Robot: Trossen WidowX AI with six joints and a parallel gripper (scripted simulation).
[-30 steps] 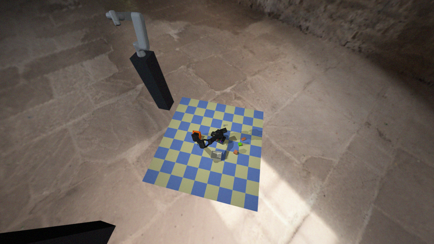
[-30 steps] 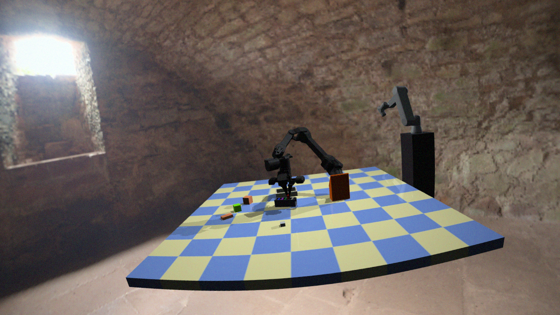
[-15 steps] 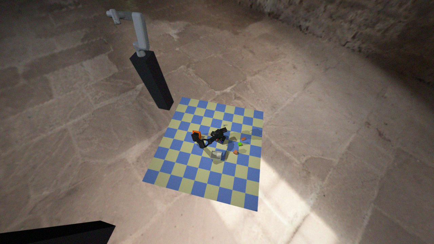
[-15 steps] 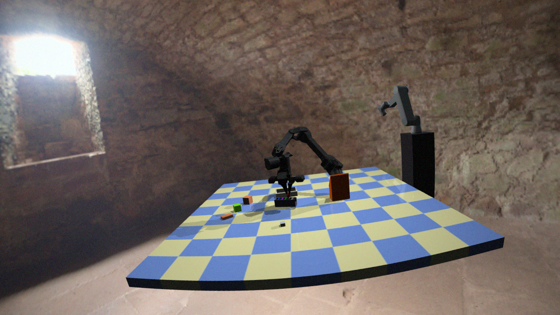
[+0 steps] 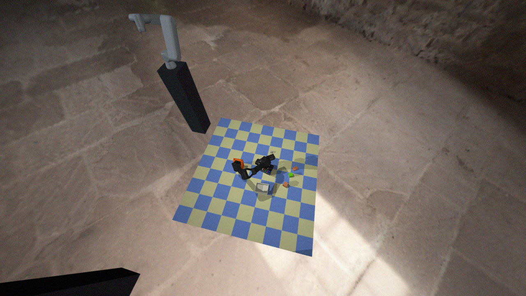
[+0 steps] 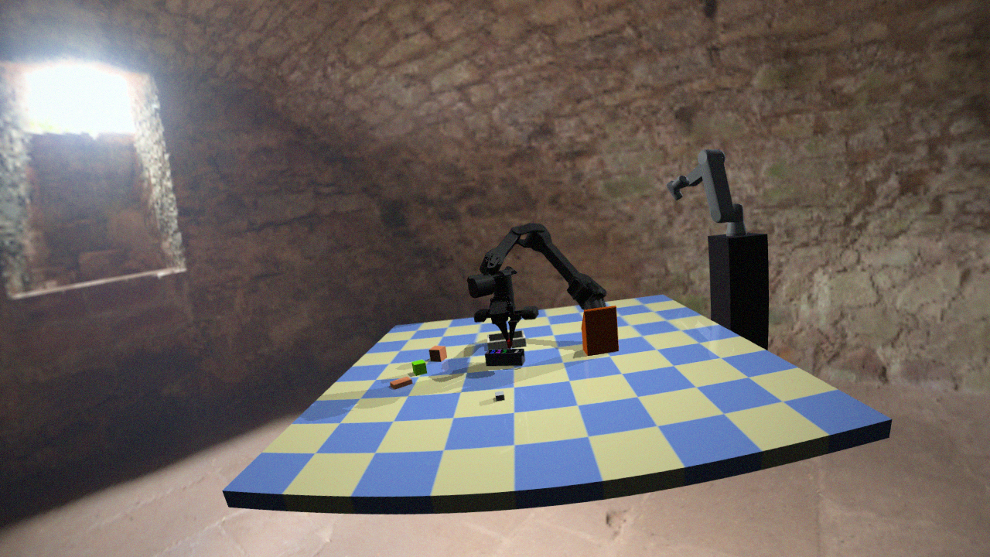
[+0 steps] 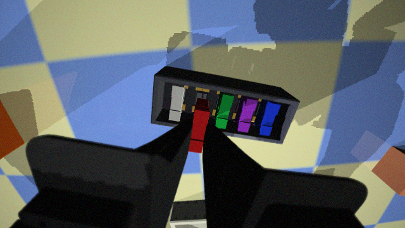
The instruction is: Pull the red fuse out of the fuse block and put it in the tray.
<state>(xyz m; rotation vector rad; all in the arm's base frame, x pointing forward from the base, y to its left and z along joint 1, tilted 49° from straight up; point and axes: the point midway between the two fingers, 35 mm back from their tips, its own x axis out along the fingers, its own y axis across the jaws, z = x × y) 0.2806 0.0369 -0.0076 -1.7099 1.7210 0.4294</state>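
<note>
My gripper tip is 20 mm short of the cream tray, 200 mm to the left of it and 70 mm above it. Round my gripper tip: red fuse: 10 mm below; brown cube: 250 mm ahead, 100 mm to the right, 50 mm below; green cube: 290 mm ahead, 10 mm to the left, 50 mm below.
</note>
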